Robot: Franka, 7 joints.
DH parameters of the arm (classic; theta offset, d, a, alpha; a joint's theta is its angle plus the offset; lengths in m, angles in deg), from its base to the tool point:
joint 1: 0 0.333 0 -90
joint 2: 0 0 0 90
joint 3: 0 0.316 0.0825 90
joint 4: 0 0 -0.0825 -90
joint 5: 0 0.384 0 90
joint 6: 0 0 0.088 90
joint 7: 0 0.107 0 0
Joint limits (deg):
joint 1: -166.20..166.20
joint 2: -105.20..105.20
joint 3: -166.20..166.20
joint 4: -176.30..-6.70
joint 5: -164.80..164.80
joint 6: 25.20..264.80
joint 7: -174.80..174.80
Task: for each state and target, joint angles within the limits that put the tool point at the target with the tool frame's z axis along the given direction. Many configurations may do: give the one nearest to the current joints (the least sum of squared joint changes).
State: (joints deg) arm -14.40 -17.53 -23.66 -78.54 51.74 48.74 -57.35
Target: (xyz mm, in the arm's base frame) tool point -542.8 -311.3 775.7 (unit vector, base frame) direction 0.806 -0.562 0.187
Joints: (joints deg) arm -2.91 -62.41 -73.43 -35.16 22.64 81.07 -57.35
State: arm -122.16 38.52 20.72 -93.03 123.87 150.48 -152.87
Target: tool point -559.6 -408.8 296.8 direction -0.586 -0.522 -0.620
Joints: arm -130.95 36.75 -6.94 -91.88 94.76 178.82 -152.87
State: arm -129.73 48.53 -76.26 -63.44 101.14 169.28 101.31
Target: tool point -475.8 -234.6 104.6 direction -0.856 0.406 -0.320
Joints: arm -93.05 81.82 -47.65 -106.99 109.88 204.78 101.31
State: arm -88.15 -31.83 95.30 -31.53 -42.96 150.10 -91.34
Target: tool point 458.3 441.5 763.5 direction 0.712 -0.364 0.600
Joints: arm -76.26 -54.70 73.17 -77.46 -66.49 140.54 -91.34
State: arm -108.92 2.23 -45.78 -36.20 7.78 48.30 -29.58
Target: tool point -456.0 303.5 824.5 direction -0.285 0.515 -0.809
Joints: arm -142.29 4.86 -73.89 -66.89 -10.63 100.91 -29.58
